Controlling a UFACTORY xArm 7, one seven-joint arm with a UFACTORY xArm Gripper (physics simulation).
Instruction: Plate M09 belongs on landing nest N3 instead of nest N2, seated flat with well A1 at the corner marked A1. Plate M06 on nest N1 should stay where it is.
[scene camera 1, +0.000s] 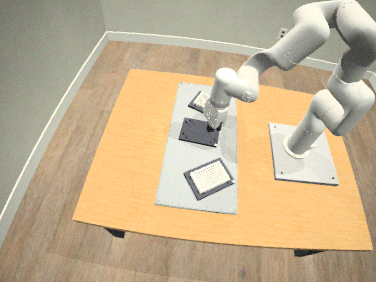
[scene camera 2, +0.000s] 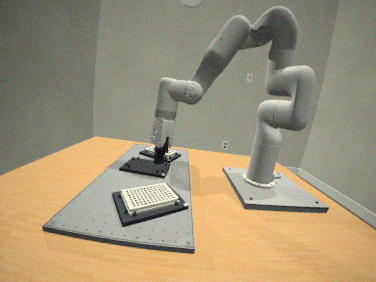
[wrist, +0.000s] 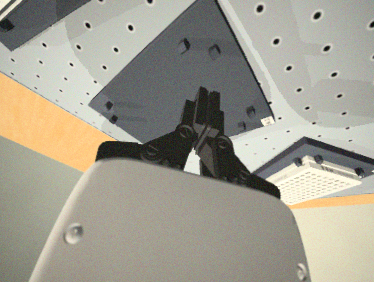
The gripper (scene camera 2: 158, 163) is shut and holds nothing. Further things: a grey perforated baseplate (wrist: 307, 65).
The gripper is seen too in the wrist view (wrist: 202, 103).
